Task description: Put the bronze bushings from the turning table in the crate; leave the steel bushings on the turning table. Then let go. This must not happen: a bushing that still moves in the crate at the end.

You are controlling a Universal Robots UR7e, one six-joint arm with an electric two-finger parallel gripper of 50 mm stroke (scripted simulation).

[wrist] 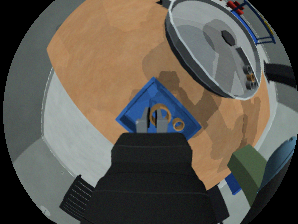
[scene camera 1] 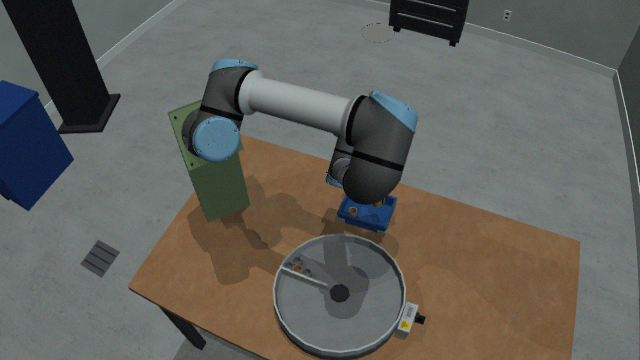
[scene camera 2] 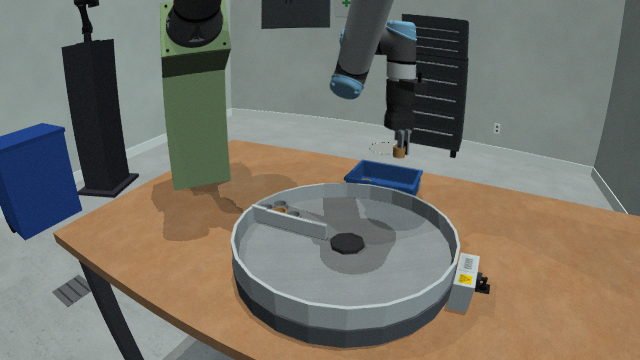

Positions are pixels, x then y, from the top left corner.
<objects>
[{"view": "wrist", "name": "gripper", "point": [152, 113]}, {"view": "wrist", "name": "blue crate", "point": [149, 95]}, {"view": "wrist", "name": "grey turning table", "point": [215, 49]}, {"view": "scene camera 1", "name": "blue crate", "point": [366, 214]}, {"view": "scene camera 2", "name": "gripper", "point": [402, 154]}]
</objects>
